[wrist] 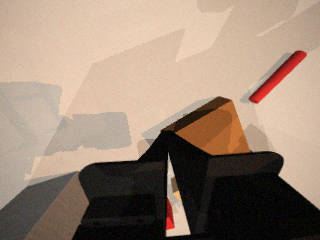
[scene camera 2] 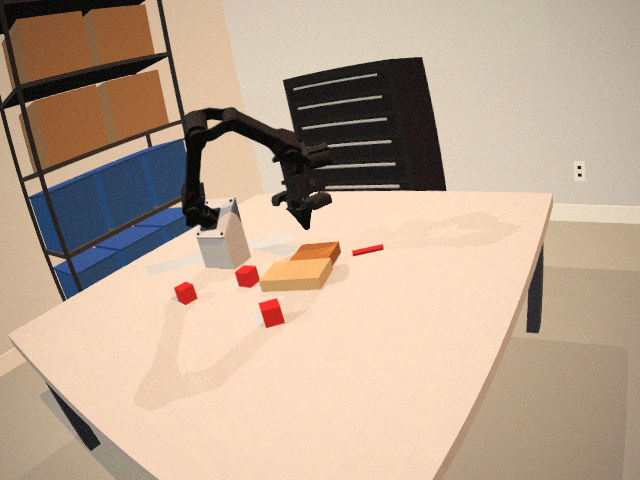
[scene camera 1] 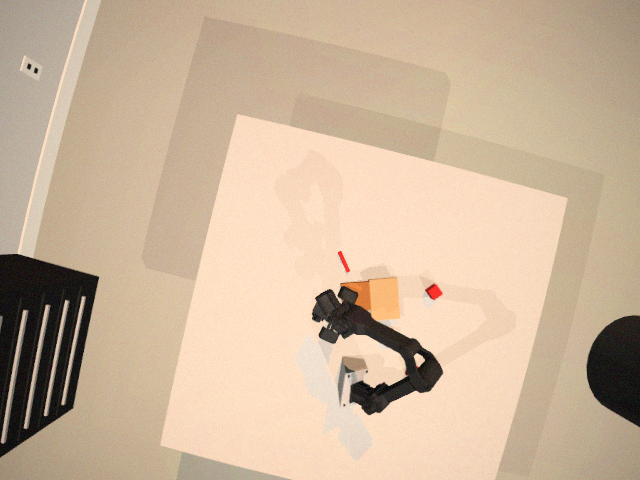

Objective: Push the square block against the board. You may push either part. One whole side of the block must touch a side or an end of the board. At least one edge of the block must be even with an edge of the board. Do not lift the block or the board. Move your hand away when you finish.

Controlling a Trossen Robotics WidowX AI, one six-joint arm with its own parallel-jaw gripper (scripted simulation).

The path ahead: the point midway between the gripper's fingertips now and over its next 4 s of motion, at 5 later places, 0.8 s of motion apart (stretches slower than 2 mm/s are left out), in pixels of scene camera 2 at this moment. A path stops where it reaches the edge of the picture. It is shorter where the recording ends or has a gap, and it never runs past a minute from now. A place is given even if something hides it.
My gripper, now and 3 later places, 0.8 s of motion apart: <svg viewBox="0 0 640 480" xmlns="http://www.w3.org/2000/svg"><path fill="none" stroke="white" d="M307 229L289 239L288 259L295 261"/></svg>
